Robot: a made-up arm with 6 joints.
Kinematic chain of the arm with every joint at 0, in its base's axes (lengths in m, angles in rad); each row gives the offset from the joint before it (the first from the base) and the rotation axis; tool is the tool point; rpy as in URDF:
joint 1: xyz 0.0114 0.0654 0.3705 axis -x
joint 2: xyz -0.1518 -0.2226 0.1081 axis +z
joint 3: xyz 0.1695 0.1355 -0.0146 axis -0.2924 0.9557 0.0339
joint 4: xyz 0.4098 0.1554 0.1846 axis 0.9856 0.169 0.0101
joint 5: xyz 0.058 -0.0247 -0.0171 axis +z
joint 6: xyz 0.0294 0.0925 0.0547 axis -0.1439 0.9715 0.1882
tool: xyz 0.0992 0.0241 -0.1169 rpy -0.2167 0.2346 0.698
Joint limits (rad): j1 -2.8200..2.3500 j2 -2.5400..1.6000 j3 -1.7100..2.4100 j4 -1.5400..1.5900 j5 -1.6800..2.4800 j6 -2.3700..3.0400
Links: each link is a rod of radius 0.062 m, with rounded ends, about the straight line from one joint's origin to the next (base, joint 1, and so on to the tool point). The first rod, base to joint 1, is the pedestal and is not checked.
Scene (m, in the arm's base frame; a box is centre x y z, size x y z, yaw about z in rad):
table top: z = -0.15
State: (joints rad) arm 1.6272 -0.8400 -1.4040 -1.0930 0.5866 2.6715
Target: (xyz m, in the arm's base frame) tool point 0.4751 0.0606 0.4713
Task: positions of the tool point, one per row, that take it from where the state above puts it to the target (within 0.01 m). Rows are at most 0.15 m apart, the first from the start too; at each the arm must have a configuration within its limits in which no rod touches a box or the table.
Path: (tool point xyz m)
1: 0.0710 0.6055 0.5054
2: 0.1859 0.5809 0.5751
3: 0.2963 0.5150 0.6176
4: 0.3898 0.4176 0.6264
5: 0.4554 0.3011 0.6009
6: 0.4852 0.1782 0.5460
7: 0.4751 0.0606 0.4713

